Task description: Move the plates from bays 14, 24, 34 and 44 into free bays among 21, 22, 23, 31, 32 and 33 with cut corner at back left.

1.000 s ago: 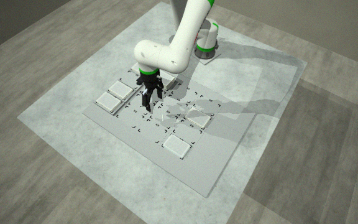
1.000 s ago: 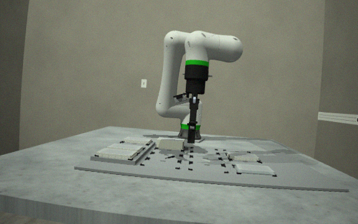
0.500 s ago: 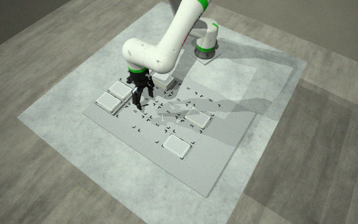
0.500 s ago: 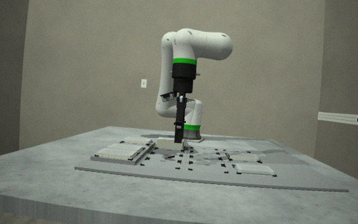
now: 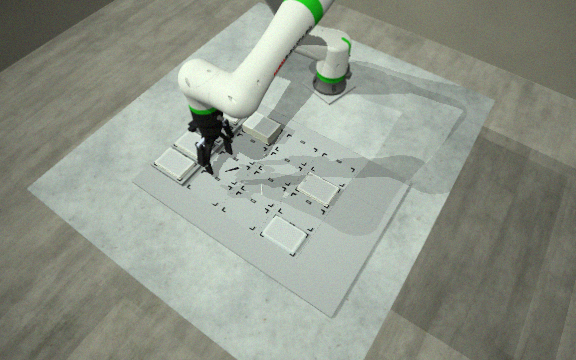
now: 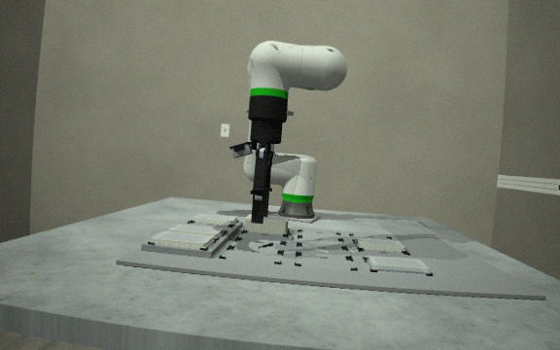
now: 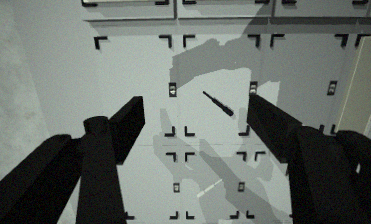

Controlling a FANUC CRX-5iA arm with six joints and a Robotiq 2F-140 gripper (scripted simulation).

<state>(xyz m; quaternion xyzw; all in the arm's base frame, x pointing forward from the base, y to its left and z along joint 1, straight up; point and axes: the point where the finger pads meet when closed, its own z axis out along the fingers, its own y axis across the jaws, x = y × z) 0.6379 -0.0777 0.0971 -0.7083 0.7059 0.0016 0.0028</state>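
The thin black stick lies 30 mm behind my hand, 20 mm to the left of it and 90 mm below it. The rest, counted from my hand: sealed deep-well block (250 mm behind, 80 mm below); then plate (70 mm ahead, 330 mm to the left, 90 mm below); then white tip (30 mm behind, 160 mm to the left, 90 mm below).
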